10 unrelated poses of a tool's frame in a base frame.
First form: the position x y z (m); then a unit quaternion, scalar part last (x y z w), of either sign.
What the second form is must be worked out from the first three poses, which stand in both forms.
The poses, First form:
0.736, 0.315, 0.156, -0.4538, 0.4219, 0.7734, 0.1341
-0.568, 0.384, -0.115, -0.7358, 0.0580, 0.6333, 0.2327
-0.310, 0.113, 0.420, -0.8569, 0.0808, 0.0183, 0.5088
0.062, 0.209, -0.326, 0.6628, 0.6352, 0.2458, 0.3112
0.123, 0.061, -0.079, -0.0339, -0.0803, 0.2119, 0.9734
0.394, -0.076, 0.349, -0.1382, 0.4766, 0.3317, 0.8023
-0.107, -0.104, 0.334, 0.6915, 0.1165, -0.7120, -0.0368
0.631, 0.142, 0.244, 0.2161, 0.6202, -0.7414, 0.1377
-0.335, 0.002, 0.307, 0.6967, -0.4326, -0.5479, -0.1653
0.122, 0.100, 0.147, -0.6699, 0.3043, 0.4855, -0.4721
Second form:
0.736, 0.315, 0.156, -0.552, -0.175, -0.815, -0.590, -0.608, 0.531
-0.568, 0.384, -0.115, 0.191, 0.209, -0.959, -0.380, -0.885, -0.269
-0.310, 0.113, 0.420, 0.986, -0.120, -0.114, -0.157, -0.469, -0.869
0.062, 0.209, -0.326, 0.072, 0.995, -0.070, 0.689, 0.001, 0.725
0.123, 0.061, -0.079, 0.897, 0.418, 0.142, -0.407, 0.908, -0.100
0.394, -0.076, 0.349, 0.326, 0.401, -0.856, -0.664, 0.742, 0.094
-0.107, -0.104, 0.334, -0.041, 0.214, -0.976, 0.109, -0.970, -0.217
0.631, 0.142, 0.244, -0.869, 0.064, -0.491, 0.472, -0.193, -0.860
-0.335, 0.002, 0.307, 0.025, -0.422, -0.906, -0.784, -0.571, 0.244
0.122, 0.100, 0.147, 0.343, -0.866, -0.363, 0.051, -0.369, 0.928

